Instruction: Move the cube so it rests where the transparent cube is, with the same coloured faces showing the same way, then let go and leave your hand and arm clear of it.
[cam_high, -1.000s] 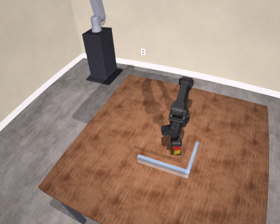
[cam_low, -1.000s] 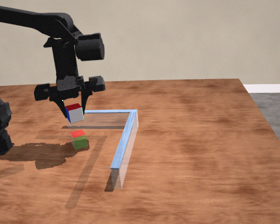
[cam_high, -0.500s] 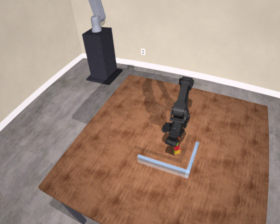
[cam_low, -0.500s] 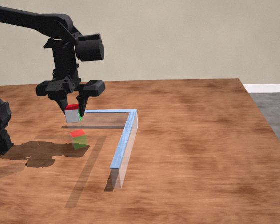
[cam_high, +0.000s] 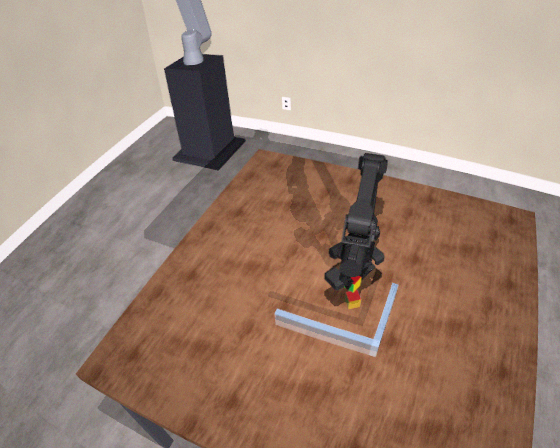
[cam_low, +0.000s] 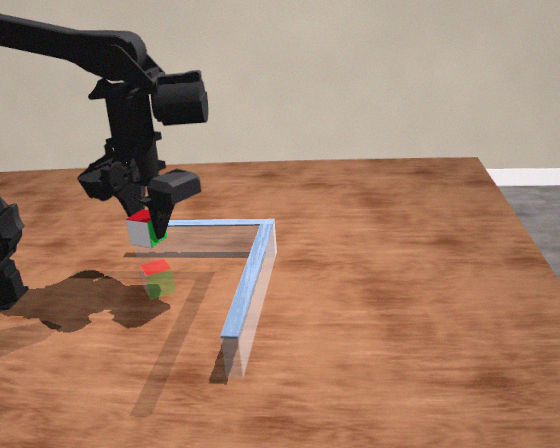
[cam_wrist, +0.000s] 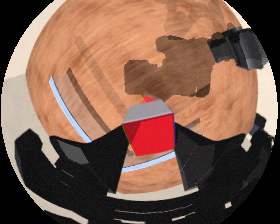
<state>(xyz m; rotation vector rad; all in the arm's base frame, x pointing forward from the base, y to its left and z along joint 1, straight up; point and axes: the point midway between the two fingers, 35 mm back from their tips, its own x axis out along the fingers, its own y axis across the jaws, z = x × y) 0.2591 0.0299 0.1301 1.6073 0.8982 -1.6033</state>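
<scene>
Now: hand 110 mm above the transparent cube.
</scene>
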